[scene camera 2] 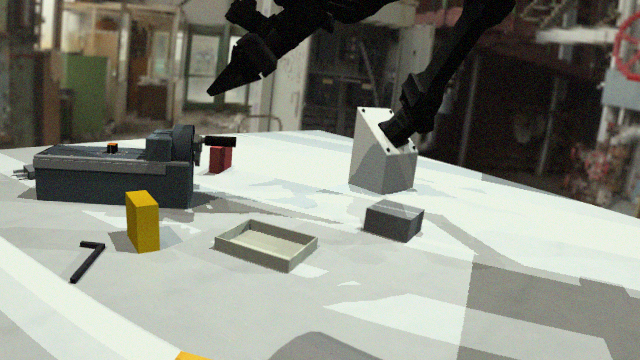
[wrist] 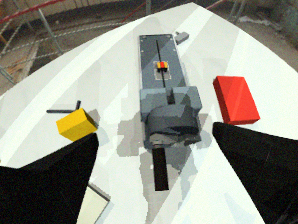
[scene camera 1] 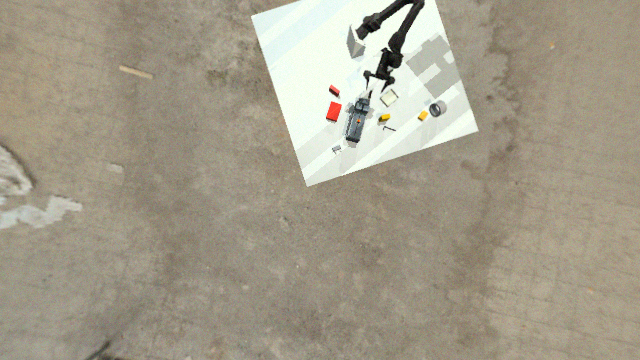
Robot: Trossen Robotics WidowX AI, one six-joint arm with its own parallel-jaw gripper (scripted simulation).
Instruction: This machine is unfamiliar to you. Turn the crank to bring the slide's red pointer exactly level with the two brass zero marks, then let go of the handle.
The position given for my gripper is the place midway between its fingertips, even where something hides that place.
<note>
My gripper [scene camera 2: 209, 92] is open, with nothing in its grasp. Further things: a yellow block [scene camera 2: 142, 218], a shallow grey tray [scene camera 2: 281, 249], a grey block [scene camera 2: 393, 220], a flat red block [wrist: 237, 106] and a slide machine [scene camera 2: 83, 174].
The yellow block is seen too in the wrist view [wrist: 79, 124]. My gripper is seen too in the wrist view [wrist: 156, 133]. The slide machine is seen too in the wrist view [wrist: 168, 105]. The wrist view does not show the grey block: it is out of frame.
</note>
